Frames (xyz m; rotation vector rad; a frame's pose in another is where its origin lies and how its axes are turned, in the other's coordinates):
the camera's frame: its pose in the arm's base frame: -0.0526 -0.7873 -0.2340 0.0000 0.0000 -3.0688
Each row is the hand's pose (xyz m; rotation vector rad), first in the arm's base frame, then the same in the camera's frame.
Working: the arm's base frame: its pose in the camera's frame: -0.1097 -0.7814 0.2340 0.0000 0.0000 3.0688

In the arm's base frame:
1: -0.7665 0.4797 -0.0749 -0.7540 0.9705 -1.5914
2: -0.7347 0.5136 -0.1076 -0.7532 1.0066 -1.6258
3: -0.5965 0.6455 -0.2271 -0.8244 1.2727 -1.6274
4: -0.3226 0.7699 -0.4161 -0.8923 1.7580 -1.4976
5: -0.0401 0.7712 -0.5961 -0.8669 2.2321 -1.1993
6: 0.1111 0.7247 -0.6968 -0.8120 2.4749 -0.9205
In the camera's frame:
1: 0.6199 -1.3156 0.1591 -0.9375 -0.6751 1.1442
2: 0.5857 -1.3471 0.1264 -0.9604 -0.6656 1.0976
3: 0.4383 -1.4686 0.0069 -1.1820 -0.7060 0.9427
4: 0.1560 -1.5727 -0.1821 -1.5945 -0.7376 0.7138
5: -0.1258 -1.5535 -0.3621 -2.0383 -0.7074 0.5298
6: -0.2732 -1.4961 -0.4628 -2.3228 -0.6695 0.4604

